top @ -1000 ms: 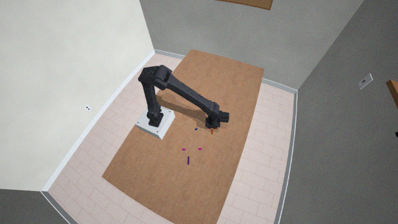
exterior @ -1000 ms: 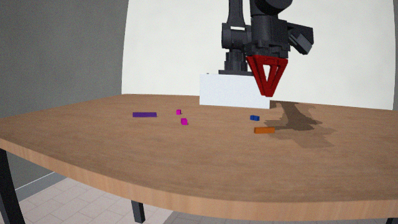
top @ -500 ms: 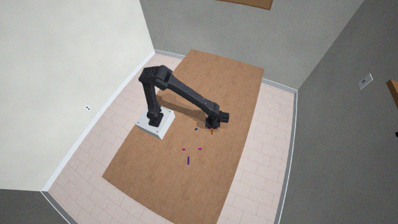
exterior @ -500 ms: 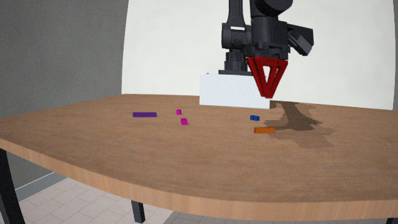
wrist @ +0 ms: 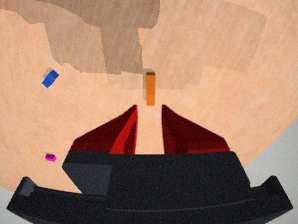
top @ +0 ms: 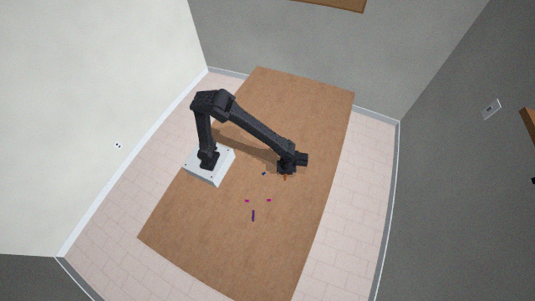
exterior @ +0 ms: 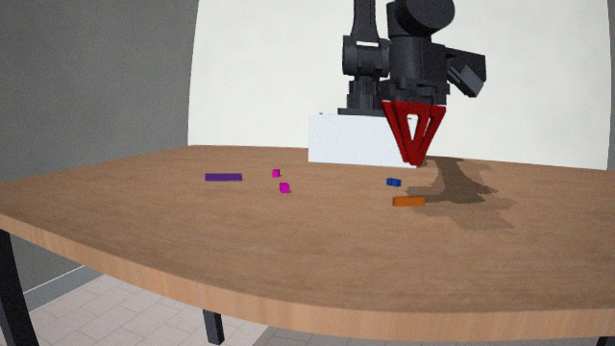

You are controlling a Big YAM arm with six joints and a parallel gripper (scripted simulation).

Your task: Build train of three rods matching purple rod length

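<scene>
The orange rod is 5 cm below my hand. The rest, counted from my hand: purple rod (27 cm to the right, 12 cm behind, 5 cm below).
</scene>
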